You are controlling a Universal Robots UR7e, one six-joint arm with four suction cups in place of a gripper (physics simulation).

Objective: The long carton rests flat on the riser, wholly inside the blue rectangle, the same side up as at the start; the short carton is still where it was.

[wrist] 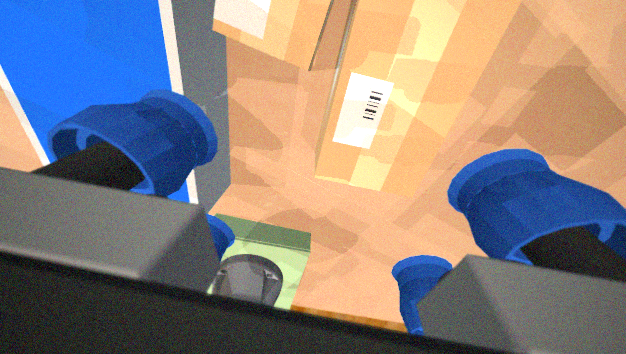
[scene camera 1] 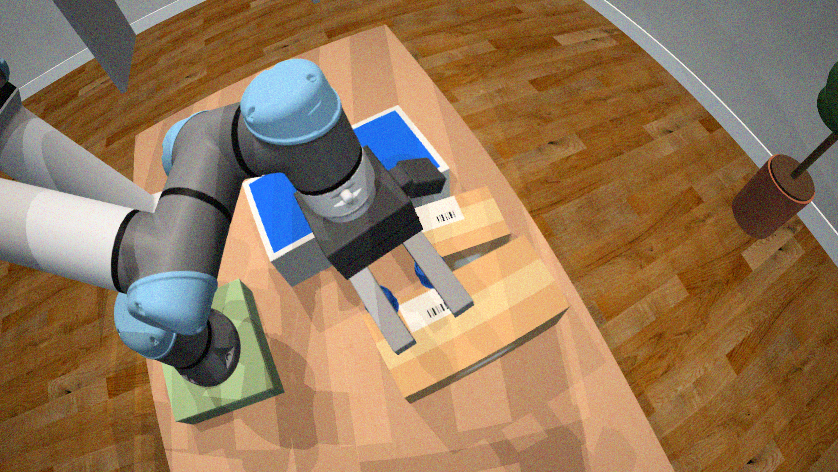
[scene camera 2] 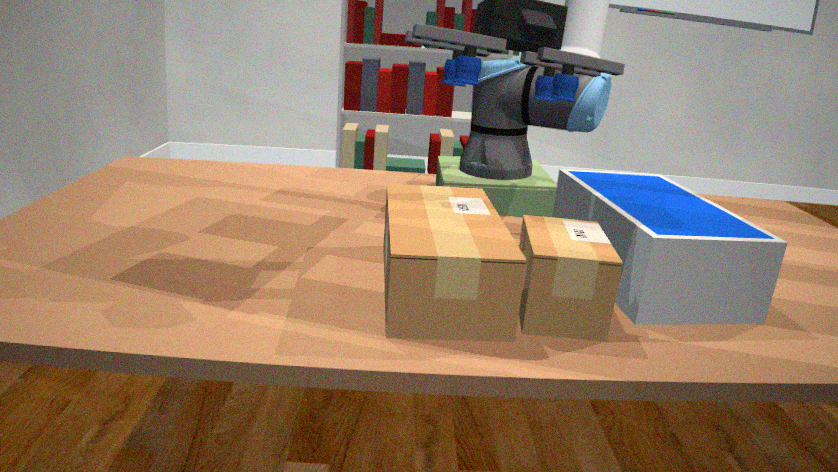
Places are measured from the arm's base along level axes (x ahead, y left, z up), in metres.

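Pixels of known places: hand, tool point: (wrist: pixel 320 214) (scene camera 2: pixel 507 91); arm's base, link origin: (wrist: pixel 250 276) (scene camera 1: pixel 207 348) (scene camera 2: pixel 495 170).
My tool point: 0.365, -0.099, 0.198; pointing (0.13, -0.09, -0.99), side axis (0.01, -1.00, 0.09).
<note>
Ahead of a thing's pixels: the offset from my tool point to its top centre, as dx, dy, dz.
The long carton {+0.081, -0.089, -0.160} (scene camera 1: pixel 498 304) (scene camera 2: pixel 410 234) (wrist: pixel 430 100) lies flat on the table, its barcode label up. The short carton {+0.153, +0.057, -0.160} (scene camera 1: pixel 480 214) (scene camera 2: pixel 542 240) (wrist: pixel 295 30) lies flat beside it, label up, with a narrow wedge-shaped gap between them. The grey riser {+0.020, +0.254, -0.143} (scene camera 1: pixel 299 266) (scene camera 2: pixel 703 281) (wrist: pixel 200 65) stands beyond the short carton. The blue rectangle {+0.020, +0.254, -0.143} (scene camera 1: pixel 398 137) (scene camera 2: pixel 691 205) (wrist: pixel 100 50) on its top holds no carton; the arm hides part of it in scene camera 1. My suction gripper (scene camera 1: pixel 407 287) (scene camera 2: pixel 510 79) is open, tilted, high above the table, with nothing on its blue cups.
A pale green block (scene camera 1: pixel 258 375) (scene camera 2: pixel 527 202) (wrist: pixel 295 255) carries the arm's base on the table. The riser's wall rises close to the short carton. A bookshelf (scene camera 2: pixel 398 117) stands behind the table, and a plant pot (scene camera 1: pixel 762 205) stands on the floor.
</note>
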